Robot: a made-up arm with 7 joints. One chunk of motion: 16 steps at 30 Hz.
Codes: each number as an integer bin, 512 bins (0 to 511) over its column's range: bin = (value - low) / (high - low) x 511, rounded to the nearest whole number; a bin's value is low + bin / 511 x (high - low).
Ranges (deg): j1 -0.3..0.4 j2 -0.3..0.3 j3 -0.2..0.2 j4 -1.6..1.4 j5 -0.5..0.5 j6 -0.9..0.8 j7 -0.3..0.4
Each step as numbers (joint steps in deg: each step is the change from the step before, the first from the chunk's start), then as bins.
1 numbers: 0.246 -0.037 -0.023 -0.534 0.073 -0.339 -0.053
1 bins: 399 224 226 182 293 169 180
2 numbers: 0.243 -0.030 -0.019 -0.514 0.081 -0.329 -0.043
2 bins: 396 230 231 185 297 172 188
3 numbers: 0.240 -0.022 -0.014 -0.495 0.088 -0.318 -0.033
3 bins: 394 237 238 188 300 175 195
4 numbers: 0.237 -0.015 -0.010 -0.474 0.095 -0.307 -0.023
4 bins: 392 243 243 192 304 178 202
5 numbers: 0.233 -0.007 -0.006 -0.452 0.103 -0.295 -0.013
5 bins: 389 250 248 196 308 182 210
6 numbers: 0.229 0.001 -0.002 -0.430 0.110 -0.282 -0.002
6 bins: 386 256 253 199 312 186 218
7 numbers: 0.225 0.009 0.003 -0.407 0.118 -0.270 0.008
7 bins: 383 263 259 203 316 189 225
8 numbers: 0.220 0.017 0.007 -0.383 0.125 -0.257 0.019
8 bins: 380 270 264 207 319 193 233
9 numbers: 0.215 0.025 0.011 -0.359 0.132 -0.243 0.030
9 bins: 376 277 270 211 323 197 241
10 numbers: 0.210 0.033 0.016 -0.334 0.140 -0.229 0.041
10 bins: 372 284 276 216 327 202 249
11 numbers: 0.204 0.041 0.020 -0.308 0.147 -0.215 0.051
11 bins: 368 290 281 220 331 206 256
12 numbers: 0.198 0.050 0.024 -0.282 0.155 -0.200 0.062
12 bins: 364 298 286 224 335 210 264
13 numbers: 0.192 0.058 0.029 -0.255 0.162 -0.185 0.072
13 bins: 359 305 293 229 338 215 272
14 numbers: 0.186 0.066 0.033 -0.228 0.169 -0.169 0.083
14 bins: 355 312 298 234 342 220 280
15 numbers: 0.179 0.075 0.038 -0.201 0.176 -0.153 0.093
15 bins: 350 319 304 238 345 225 287
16 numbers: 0.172 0.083 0.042 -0.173 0.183 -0.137 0.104
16 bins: 345 326 309 243 349 229 295
